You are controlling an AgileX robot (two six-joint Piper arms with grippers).
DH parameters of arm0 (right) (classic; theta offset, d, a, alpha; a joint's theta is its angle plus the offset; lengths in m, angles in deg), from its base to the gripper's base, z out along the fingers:
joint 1: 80.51 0.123 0 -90
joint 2: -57.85 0 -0.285 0
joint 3: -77.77 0 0.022 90
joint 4: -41.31 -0.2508 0 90
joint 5: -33.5 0 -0.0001 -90
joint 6: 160.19 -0.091 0 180
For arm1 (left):
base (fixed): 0 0 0 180
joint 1: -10.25 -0.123 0 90
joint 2: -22.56 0 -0.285 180
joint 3: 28.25 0 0.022 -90
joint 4: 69.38 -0.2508 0 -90
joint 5: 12.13 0 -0.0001 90
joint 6: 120.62 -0.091 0 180
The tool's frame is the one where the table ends.
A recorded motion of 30 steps. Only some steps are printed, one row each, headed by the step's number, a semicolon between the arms.
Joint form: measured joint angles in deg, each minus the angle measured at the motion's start. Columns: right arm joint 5, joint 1, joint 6, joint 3, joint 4, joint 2; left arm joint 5, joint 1, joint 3, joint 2, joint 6, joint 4.
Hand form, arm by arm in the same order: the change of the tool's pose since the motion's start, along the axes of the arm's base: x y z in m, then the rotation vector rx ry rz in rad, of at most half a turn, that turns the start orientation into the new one. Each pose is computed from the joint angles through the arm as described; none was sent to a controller.
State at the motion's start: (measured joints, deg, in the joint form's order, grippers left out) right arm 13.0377 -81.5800 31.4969 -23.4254 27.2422 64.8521; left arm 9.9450 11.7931 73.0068 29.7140 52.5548 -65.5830
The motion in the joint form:
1: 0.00 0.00 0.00 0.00 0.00 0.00; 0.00 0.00 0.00 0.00 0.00 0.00
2: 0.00 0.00 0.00 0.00 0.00 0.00; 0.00 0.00 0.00 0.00 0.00 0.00
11: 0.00 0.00 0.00 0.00 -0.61 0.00; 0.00 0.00 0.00 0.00 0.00 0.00
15: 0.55 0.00 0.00 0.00 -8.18 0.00; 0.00 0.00 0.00 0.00 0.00 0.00
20: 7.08 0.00 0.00 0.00 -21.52 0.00; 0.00 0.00 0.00 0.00 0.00 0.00
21: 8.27 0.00 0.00 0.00 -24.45 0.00; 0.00 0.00 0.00 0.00 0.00 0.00
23: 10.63 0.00 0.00 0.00 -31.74 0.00; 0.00 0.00 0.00 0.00 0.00 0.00
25: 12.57 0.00 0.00 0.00 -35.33 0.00; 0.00 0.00 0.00 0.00 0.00 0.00
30: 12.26 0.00 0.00 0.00 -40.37 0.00; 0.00 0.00 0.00 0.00 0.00 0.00
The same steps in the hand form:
1: 0.0000 0.0000 0.0000 0.0000 0.0000 0.0000; 0.0000 0.0000 0.0000 0.0000 0.0000 0.0000
2: 0.0000 0.0000 0.0000 0.0000 0.0000 0.0000; 0.0000 0.0000 0.0000 0.0000 0.0000 0.0000
11: 0.0000 0.0003 0.0001 0.0106 -0.0002 0.0008; 0.0000 0.0000 0.0000 0.0000 0.0000 0.0000
15: 0.0002 0.0040 0.0022 0.1424 -0.0118 0.0075; 0.0000 0.0000 0.0000 0.0000 0.0000 0.0000
20: 0.0024 0.0045 0.0139 0.3758 -0.1198 -0.0246; 0.0000 0.0000 0.0000 0.0000 0.0000 0.0000
21: 0.0026 0.0042 0.0161 0.4270 -0.1384 -0.0331; 0.0000 0.0000 0.0000 0.0000 0.0000 0.0000
23: 0.0030 0.0034 0.0203 0.5546 -0.1732 -0.0531; 0.0000 0.0000 0.0000 0.0000 0.0000 0.0000
25: 0.0033 0.0017 0.0231 0.6174 -0.2011 -0.0720; 0.0000 0.0000 0.0000 0.0000 0.0000 0.0000
30: 0.0032 0.0028 0.0236 0.7055 -0.1938 -0.0713; 0.0000 0.0000 0.0000 0.0000 0.0000 0.0000

